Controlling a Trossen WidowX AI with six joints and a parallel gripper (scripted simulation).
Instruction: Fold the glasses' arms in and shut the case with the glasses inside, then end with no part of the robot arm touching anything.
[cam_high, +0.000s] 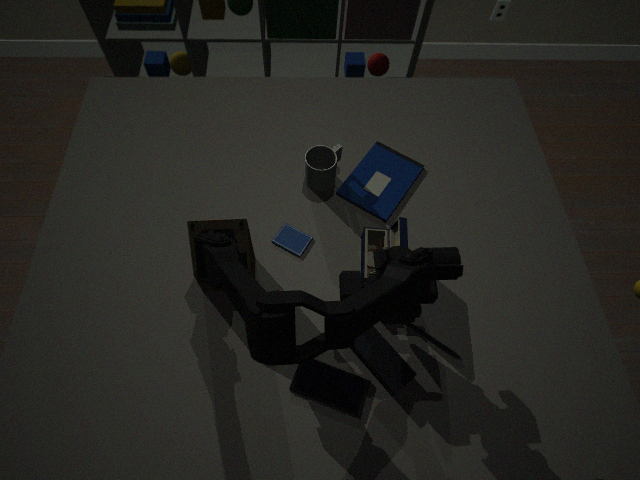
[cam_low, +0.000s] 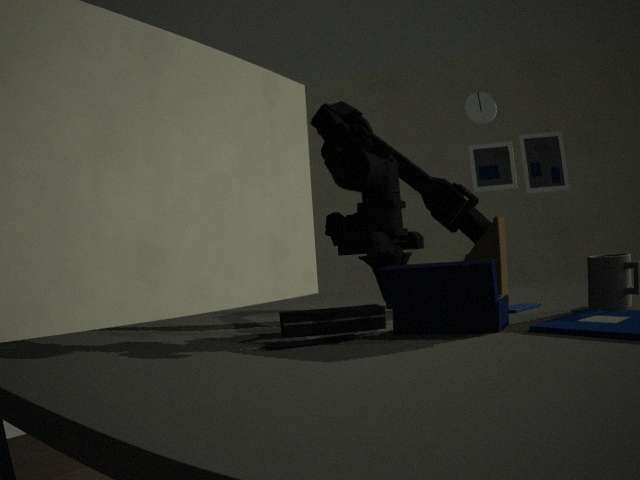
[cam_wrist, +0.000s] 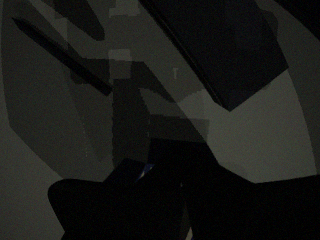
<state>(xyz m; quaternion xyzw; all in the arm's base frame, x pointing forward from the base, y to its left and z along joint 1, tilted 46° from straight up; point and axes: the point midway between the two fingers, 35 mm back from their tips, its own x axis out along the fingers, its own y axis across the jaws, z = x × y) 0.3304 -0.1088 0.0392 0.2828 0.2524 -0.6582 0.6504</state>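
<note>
Right now my hand is 50 mm short of the glasses case lid, 90 mm to the right of it and 10 mm above it. Round my hand: long dark box: 20 mm behind, 100 mm to the right, 60 mm below; blue glasses case: 30 mm ahead, 100 mm to the left, 40 mm below; small blue card: 180 mm behind, 180 mm to the left, 80 mm below.
</note>
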